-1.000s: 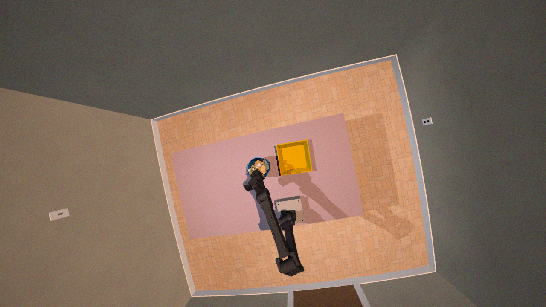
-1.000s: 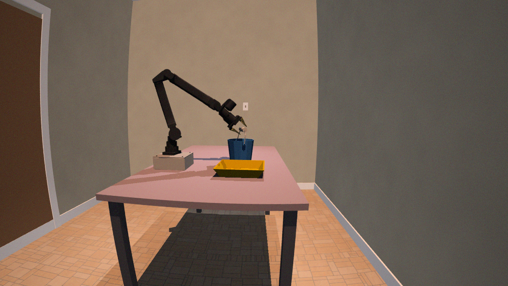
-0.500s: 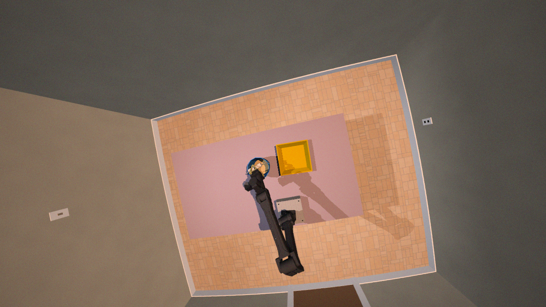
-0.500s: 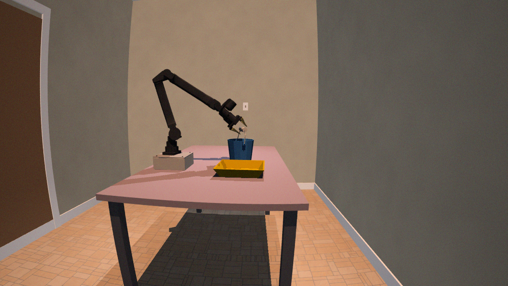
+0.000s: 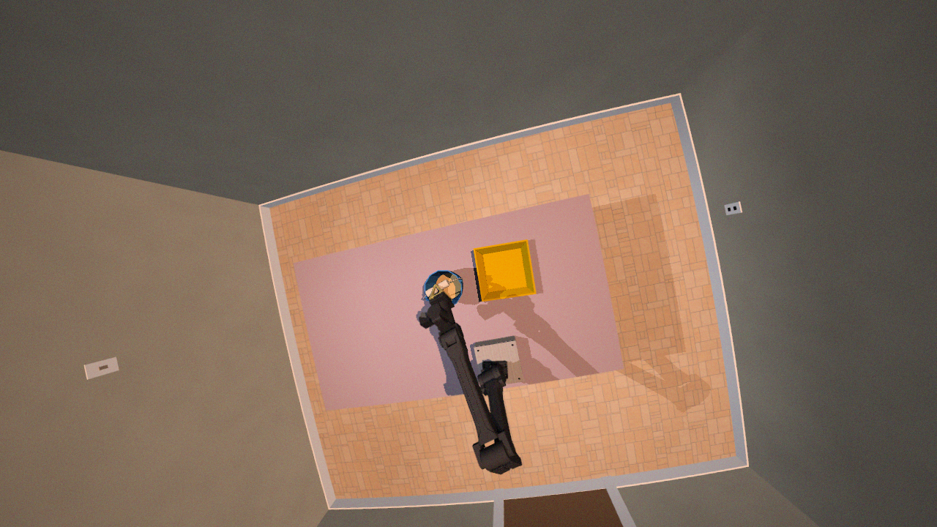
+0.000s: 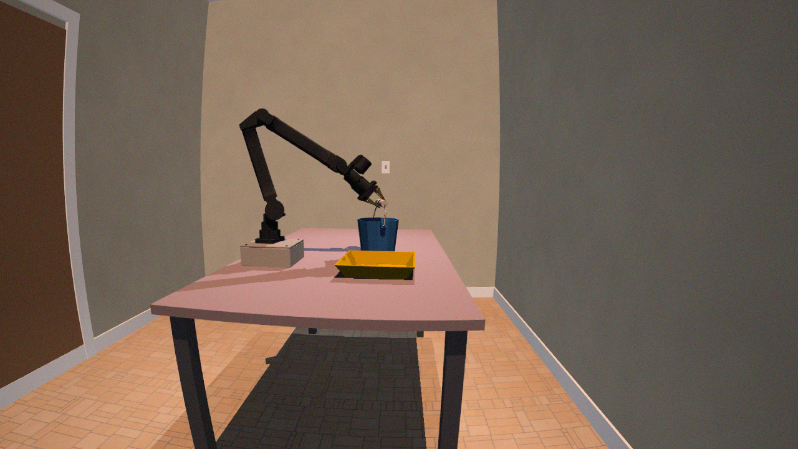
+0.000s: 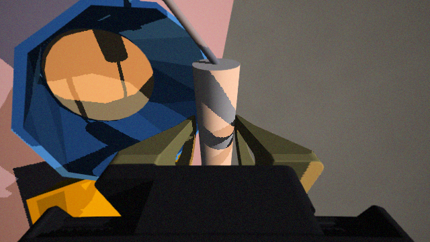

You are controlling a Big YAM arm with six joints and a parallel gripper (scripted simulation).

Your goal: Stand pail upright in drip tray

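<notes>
My gripper is now 3 cm above the pail handle. Round my hand: blue pail: 9 cm below, 1 cm behind; then yellow drip tray: 29 cm to the right, 21 cm below, 4 cm ahead.
</notes>
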